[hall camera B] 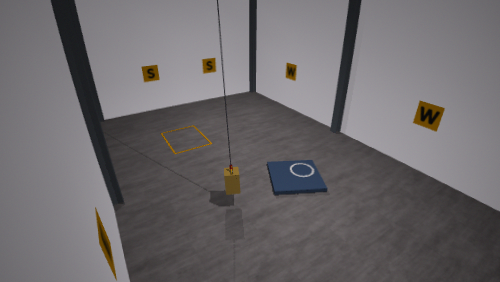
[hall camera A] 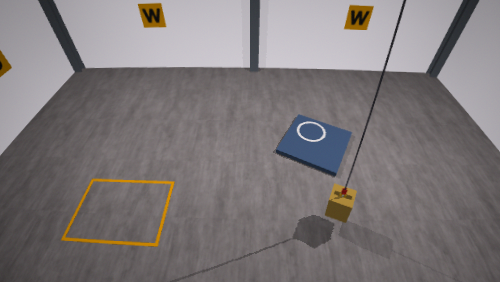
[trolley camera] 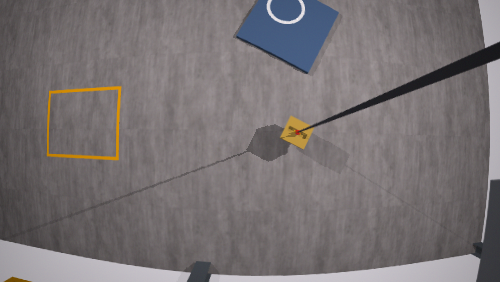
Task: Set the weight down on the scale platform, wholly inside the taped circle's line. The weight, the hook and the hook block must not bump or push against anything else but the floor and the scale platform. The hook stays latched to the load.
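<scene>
The yellow weight (hall camera A: 340, 208) (hall camera B: 232, 183) (trolley camera: 293, 139) hangs upright on the chain above the floor, with its shadow apart from it. My red hook (hall camera A: 344, 191) (hall camera B: 231, 167) (trolley camera: 298, 132) is latched to the top of the weight. The blue scale platform (hall camera A: 320, 154) (hall camera B: 292, 184) (trolley camera: 295, 42) lies flat on the floor, apart from the weight; in hall camera A the weight is below its near right corner, in hall camera B to its left. The white taped circle (hall camera A: 299, 137) (hall camera B: 291, 173) (trolley camera: 303, 15) is on the platform, towards one side; its upper part is cut off in the trolley view.
An orange taped rectangle (hall camera A: 168, 205) (hall camera B: 169, 142) (trolley camera: 119, 122) is marked on the floor, well to the left of the weight in hall camera A. Dark columns (hall camera A: 254, 35) (hall camera B: 346, 65) stand along the walls, which carry orange letter signs (hall camera A: 151, 15) (hall camera B: 429, 116).
</scene>
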